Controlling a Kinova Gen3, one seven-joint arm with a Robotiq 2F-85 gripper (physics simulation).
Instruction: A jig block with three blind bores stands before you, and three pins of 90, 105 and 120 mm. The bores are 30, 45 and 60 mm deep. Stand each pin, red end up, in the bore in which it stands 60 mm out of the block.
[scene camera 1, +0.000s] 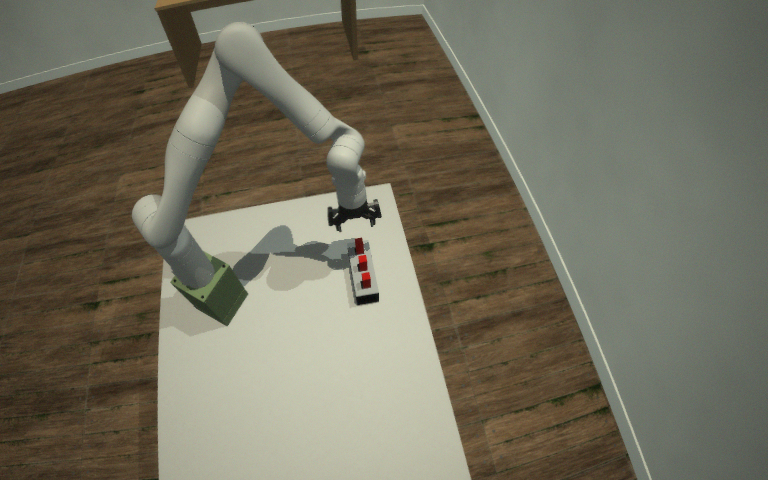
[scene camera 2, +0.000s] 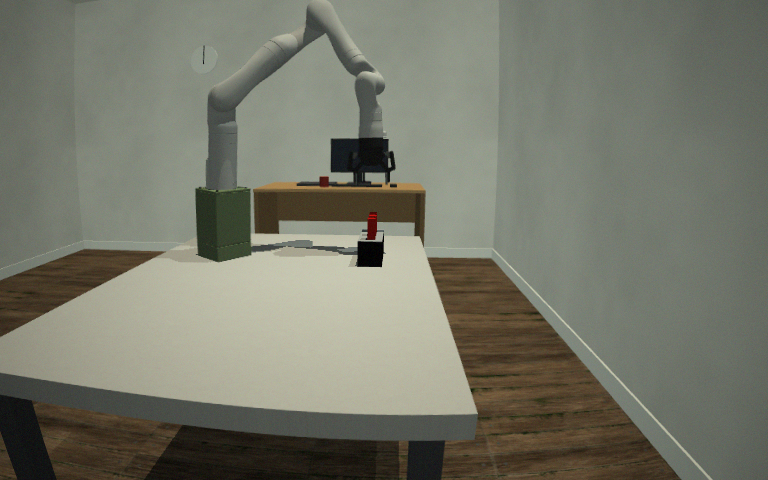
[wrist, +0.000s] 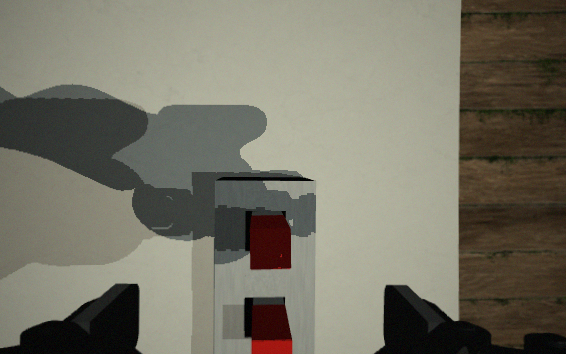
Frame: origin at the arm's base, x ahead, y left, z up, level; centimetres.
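Seen in the pictures: gripper, fingertip midpoint: (scene camera 1: 356, 227) (scene camera 2: 371, 184) (wrist: 262, 311); arm's base, origin of the base link: (scene camera 1: 199, 273) (scene camera 2: 222, 188).
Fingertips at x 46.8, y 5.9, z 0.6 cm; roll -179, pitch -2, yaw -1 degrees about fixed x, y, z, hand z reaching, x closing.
Offsets run from my fingertips to a thing's top centre. Level surfaces: height alone.
The jig block @(dx +0.3, dy -5.5, dz -14.9 cm) (scene camera 1: 368, 298) (scene camera 2: 369, 253) (wrist: 265, 285) stands on the table, light on top with dark end faces. Three red-ended pins stand upright in its three bores: the far pin @(dx +0.6, dy +0.4, dz -8.8 cm) (scene camera 1: 359, 245) (wrist: 270, 242), the middle pin @(dx +0.6, dy -5.8, dz -8.8 cm) (scene camera 1: 363, 262) (wrist: 271, 322) and the near pin @(dx +0.5, dy -11.7, dz -8.8 cm) (scene camera 1: 365, 280) (scene camera 2: 372, 227). In the scene camera 2 view they overlap in a line and their tops look nearly level. Their lower parts are hidden in the block. My gripper (scene camera 1: 355, 225) (scene camera 2: 371, 182) (wrist: 262, 311) is open and empty, above the block and clear of the pins.
The white table @(dz -22.4 cm) (scene camera 1: 294, 384) (scene camera 2: 243, 333) carries the green arm base (scene camera 1: 218, 294) (scene camera 2: 223, 223) left of the block. The table's right edge runs near the block. A wooden desk (scene camera 2: 339, 204) with a monitor (scene camera 2: 341, 155) and a red mug (scene camera 2: 323, 181) stands behind.
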